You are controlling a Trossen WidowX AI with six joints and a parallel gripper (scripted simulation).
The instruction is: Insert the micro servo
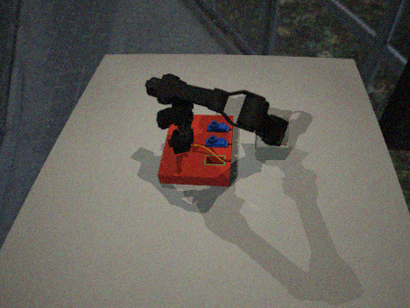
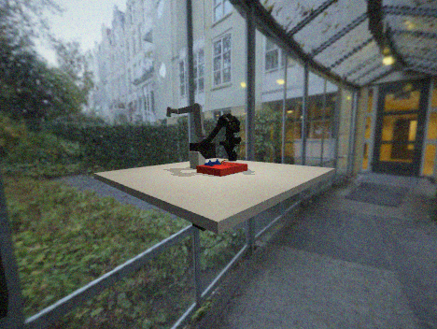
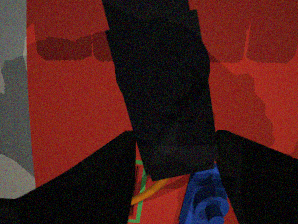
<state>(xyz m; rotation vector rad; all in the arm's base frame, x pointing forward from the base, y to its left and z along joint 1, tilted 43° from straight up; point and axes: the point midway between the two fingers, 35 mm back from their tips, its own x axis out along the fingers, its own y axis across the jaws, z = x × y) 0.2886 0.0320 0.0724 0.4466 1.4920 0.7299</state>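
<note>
My gripper tip is 100 mm above the red deck, 50 mm to the left of it and 10 mm short of it.
</note>
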